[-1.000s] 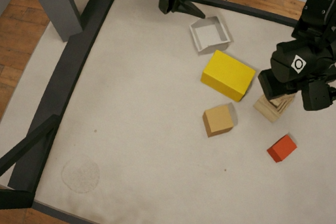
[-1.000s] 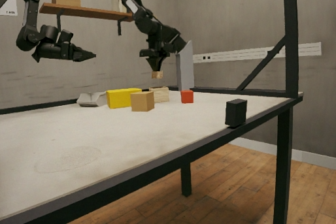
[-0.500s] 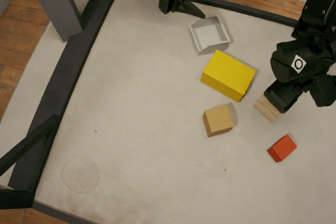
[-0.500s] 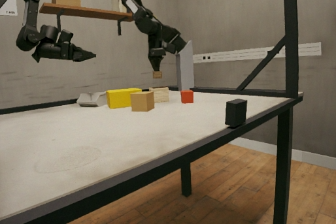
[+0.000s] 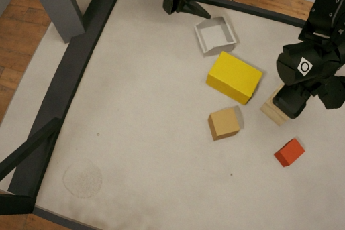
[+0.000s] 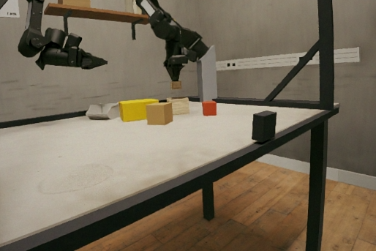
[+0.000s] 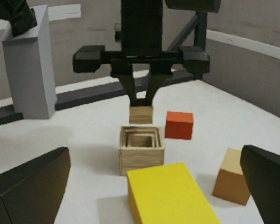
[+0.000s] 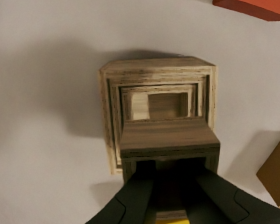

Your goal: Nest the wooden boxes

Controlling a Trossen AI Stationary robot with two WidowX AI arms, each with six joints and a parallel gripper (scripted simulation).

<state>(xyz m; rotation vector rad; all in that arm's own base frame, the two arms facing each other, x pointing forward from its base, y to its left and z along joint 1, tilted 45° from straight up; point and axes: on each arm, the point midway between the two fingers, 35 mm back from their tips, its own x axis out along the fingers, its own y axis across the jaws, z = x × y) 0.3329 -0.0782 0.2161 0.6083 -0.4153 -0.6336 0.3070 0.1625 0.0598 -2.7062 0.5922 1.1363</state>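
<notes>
The red block lies 12 cm below my right hand, 12 cm behind it and 4 cm to the right of it. From my right hand the other things lie so: tiny wooden box 4 cm below; then tan cube 14 cm to the left, 11 cm below, 9 cm behind.
</notes>
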